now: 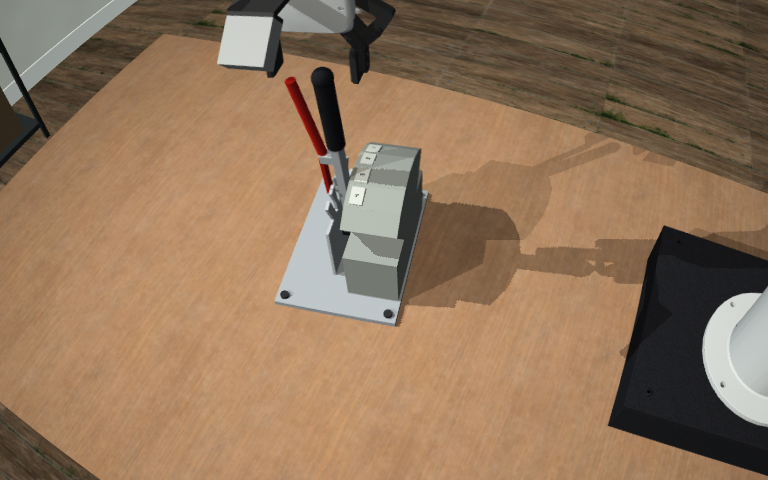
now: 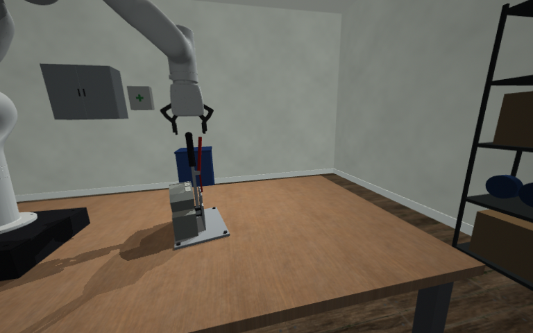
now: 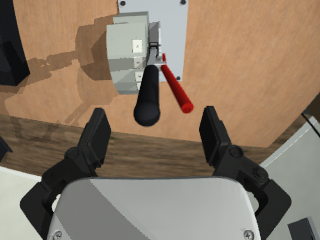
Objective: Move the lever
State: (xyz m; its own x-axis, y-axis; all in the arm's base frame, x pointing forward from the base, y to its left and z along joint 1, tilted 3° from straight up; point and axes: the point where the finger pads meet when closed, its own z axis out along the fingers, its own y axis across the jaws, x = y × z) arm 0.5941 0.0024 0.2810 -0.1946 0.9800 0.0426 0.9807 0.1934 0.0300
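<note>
The red bar lies 20 mm ahead of my hand, 10 mm to the right of it and 150 mm below it.
</note>
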